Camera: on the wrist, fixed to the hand. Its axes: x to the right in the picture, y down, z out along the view.
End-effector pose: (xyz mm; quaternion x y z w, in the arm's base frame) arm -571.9 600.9 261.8 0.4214 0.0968 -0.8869 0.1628
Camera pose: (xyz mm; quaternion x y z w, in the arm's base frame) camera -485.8 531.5 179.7 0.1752 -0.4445 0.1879 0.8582
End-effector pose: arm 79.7 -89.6 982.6 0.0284 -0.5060 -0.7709 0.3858
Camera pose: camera 156.4 -195.0 1027.0 -0.4263 -0.0328 0.4052 0.8081
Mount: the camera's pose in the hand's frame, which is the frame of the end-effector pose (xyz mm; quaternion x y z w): 27.4 99.1 -91.6 0.0429 0.0791 0.9959 0.0039
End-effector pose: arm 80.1 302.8 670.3 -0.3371 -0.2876 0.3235 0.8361
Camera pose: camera 126.9 344.2 547.6 0.2775 -0.4146 -0.8196 0.2817
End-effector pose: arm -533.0 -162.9 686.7 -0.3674 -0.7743 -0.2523 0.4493
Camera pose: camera -416.3 -159.8 759.8 -0.7333 0.3876 0.4506 0.3300
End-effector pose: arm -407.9 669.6 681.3 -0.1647 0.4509 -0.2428 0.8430
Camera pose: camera -446.0 731.0 564.1 0.5038 0.2221 0.8062 0.2165
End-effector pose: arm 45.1 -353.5 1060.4 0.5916 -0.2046 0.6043 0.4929
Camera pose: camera -79.9 -310.4 1099.0 0.2281 0.5251 -0.5488 0.6091
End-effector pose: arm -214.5 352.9 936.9 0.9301 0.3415 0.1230 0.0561
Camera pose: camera -157.2 297.2 1049.0 -0.3364 0.9153 -0.1153 0.1892
